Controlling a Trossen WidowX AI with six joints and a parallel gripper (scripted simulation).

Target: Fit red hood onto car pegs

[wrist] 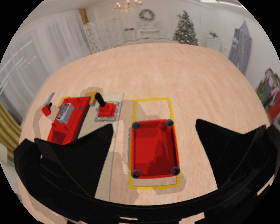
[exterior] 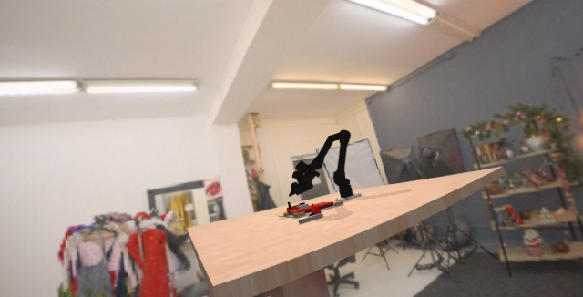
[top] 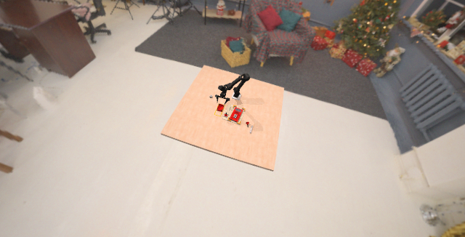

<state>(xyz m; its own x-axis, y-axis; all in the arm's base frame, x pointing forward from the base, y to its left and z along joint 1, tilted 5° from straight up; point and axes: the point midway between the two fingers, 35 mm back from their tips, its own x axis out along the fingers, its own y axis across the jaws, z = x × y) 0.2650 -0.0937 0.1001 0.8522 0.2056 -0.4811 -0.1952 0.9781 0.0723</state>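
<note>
Right now my gripper tip is 1 cm past the red hood and 8 cm above it. Round my gripper tip: white piece 8 cm ahead, 47 cm to the left, 8 cm below.
</note>
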